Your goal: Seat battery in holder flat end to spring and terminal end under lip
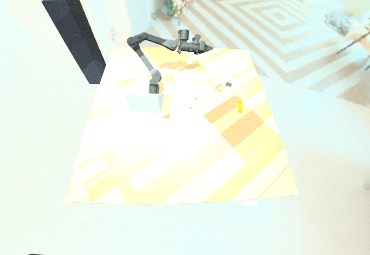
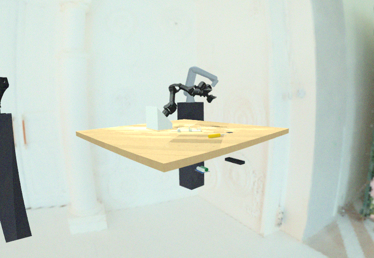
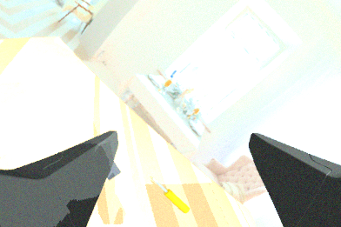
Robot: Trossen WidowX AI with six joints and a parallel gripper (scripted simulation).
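The pale battery is 28 cm below my gripper tip, 25 cm to the right of it and 15 cm behind it. The rest, counted from my gripper tip: small dark square (29 cm below, 19 cm ahead, 4 cm to the right); then yellow screwdriver (28 cm below, 23 cm to the right, 23 cm ahead).
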